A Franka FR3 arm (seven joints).
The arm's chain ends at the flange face. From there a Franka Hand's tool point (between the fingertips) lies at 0.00 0.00 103.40 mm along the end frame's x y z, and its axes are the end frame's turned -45 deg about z.
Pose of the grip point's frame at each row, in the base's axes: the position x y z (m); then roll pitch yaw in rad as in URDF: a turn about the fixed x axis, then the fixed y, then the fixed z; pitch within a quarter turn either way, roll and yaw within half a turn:
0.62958 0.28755 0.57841 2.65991 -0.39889 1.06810
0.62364 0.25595 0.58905 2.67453 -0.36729 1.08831
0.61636 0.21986 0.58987 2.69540 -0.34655 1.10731
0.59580 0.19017 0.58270 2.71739 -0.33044 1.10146
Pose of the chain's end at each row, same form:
0.57046 0.27944 0.66285 3.10826 -0.61444 0.19407
0.56701 0.24818 0.67522 3.08975 -0.58364 0.23018
0.56228 0.21147 0.67760 3.08646 -0.55527 0.25825
0.54401 0.18215 0.67184 3.08844 -0.52906 0.25868

